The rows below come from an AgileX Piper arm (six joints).
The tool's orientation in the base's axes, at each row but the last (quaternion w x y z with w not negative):
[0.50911 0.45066 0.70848 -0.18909]
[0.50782 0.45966 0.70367 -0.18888]
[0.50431 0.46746 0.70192 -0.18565]
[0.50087 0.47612 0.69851 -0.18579]
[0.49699 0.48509 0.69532 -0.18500]
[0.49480 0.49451 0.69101 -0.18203]
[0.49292 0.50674 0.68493 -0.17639]
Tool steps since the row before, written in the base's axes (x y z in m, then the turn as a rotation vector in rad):
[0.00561 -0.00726 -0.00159 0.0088 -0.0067 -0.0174]
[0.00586 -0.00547 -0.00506 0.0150 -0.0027 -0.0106]
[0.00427 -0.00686 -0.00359 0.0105 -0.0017 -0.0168]
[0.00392 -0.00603 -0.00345 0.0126 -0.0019 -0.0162]
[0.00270 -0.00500 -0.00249 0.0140 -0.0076 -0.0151]
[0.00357 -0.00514 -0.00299 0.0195 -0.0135 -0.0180]
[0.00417 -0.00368 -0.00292 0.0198 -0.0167 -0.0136]
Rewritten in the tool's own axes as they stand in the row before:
[-0.00224 0.00057 0.00902 0.0119 0.0005 0.0169]
[0.00164 0.00113 0.00927 0.0073 0.0091 0.0145]
[-0.00028 -0.00054 0.00882 0.0134 0.0045 0.0140]
[-0.00004 -0.00029 0.00797 0.0127 0.0063 0.0149]
[-0.00038 -0.00055 0.00617 0.0089 0.0051 0.0194]
[-0.00008 0.00009 0.00693 0.0083 0.0066 0.0278]
[0.00058 0.00131 0.00612 0.0029 0.0066 0.0284]

